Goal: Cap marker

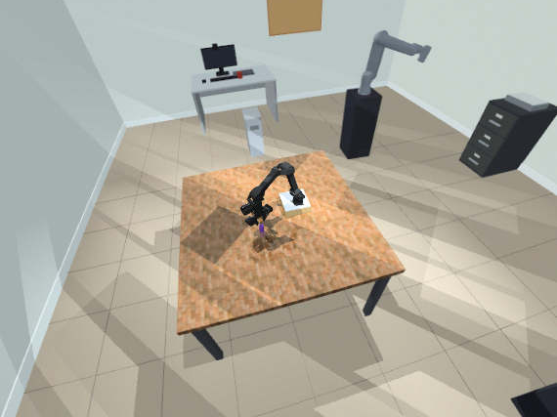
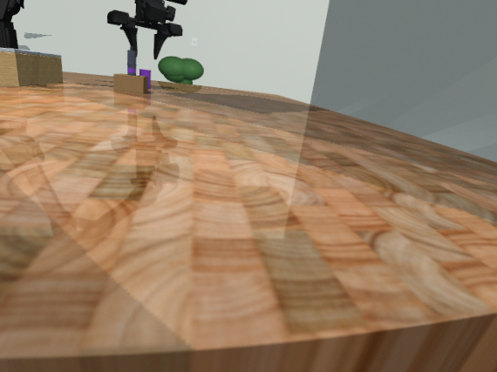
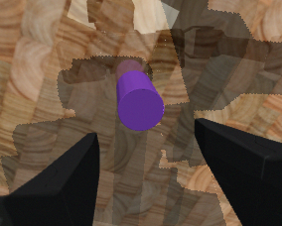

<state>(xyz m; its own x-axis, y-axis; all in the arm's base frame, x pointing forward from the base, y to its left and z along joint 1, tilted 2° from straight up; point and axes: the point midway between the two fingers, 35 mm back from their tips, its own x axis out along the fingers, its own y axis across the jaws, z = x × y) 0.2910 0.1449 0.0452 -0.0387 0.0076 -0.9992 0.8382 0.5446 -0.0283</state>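
The purple cap lies 5 cm below my gripper tip. Also, from my gripper tip: holder block (14 cm to the right, 6 cm below).
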